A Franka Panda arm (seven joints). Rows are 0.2 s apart.
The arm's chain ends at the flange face. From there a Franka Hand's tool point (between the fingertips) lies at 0.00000 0.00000 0.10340 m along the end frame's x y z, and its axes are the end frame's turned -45 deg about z.
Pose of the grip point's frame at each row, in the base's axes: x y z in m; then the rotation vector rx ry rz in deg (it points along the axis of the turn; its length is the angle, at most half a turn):
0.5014 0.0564 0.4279 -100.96 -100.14 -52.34
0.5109 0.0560 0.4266 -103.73 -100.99 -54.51
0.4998 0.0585 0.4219 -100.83 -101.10 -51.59
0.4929 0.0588 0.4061 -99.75 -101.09 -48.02
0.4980 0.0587 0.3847 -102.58 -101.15 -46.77
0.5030 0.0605 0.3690 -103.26 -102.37 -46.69
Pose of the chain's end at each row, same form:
0.4893 -0.0208 0.4956 -124.61 -51.02 -31.86
0.4932 -0.0189 0.4956 -126.87 -50.57 -34.97
0.4884 -0.0180 0.4906 -124.94 -51.95 -31.35
0.4867 -0.0173 0.4758 -124.60 -52.59 -27.57
0.4904 -0.0148 0.4570 -127.23 -51.66 -27.14
0.4944 -0.0116 0.4426 -128.23 -52.47 -27.59

